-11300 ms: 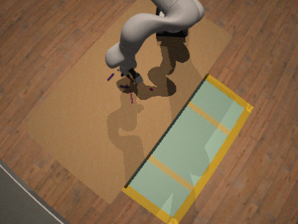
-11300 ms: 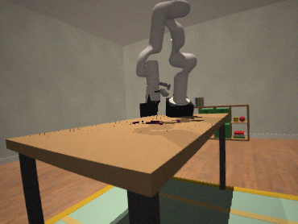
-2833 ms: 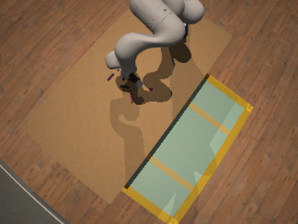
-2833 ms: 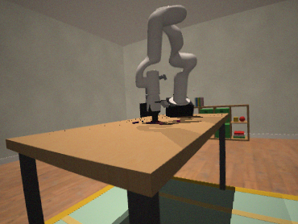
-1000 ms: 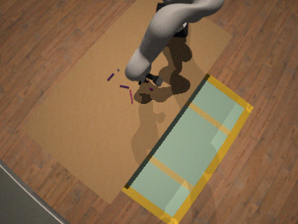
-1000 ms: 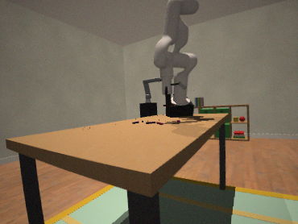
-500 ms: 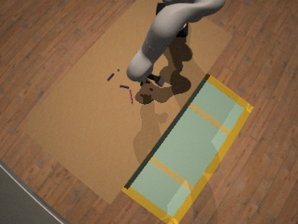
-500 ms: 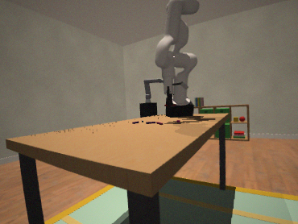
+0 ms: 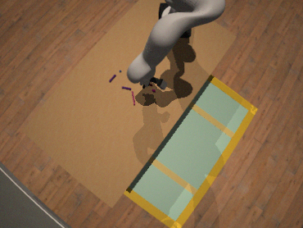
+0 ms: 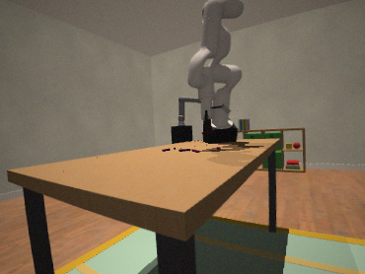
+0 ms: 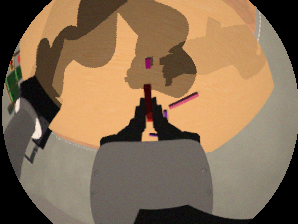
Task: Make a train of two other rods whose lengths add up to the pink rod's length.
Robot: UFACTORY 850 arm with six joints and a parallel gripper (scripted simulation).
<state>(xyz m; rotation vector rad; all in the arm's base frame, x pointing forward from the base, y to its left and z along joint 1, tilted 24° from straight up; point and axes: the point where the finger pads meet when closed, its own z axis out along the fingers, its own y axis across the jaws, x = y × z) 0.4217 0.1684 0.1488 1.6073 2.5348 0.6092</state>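
Now: the magenta rod 2 cm behind my hand, 4 cm to the left of it and 10 cm below it. From my hand the other things lie so: red rod (2 cm below); then tiny blue rod (5 cm ahead, 20 cm to the right, 10 cm below); then pink rod (11 cm ahead, 10 cm below).
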